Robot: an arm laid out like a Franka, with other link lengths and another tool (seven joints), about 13 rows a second.
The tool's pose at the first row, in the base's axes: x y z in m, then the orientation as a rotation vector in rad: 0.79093, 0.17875, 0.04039, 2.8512, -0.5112, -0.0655
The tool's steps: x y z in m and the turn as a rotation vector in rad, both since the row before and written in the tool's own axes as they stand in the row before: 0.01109, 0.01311, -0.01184, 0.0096, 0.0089, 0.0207; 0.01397, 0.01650, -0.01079, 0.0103, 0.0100, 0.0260; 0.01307, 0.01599, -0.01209, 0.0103, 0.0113, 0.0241; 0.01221, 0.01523, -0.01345, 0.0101, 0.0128, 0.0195; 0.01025, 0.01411, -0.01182, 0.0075, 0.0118, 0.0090; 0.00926, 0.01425, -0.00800, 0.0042, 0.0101, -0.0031; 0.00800, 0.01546, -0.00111, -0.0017, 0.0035, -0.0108
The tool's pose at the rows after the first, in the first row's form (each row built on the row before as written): 0.79794, 0.16570, 0.05508, 2.8537, -0.5405, -0.0468; 0.80587, 0.14812, 0.06964, 2.8548, -0.5773, -0.0253; 0.81257, 0.13140, 0.08539, 2.8557, -0.6112, -0.0022; 0.81821, 0.11580, 0.10233, 2.8571, -0.6382, 0.0224; 0.82191, 0.10153, 0.11738, 2.8591, -0.6500, 0.0431; 0.82427, 0.08672, 0.12868, 2.8620, -0.6442, 0.0585; 0.82489, 0.06994, 0.13341, 2.8629, -0.6278, 0.0613
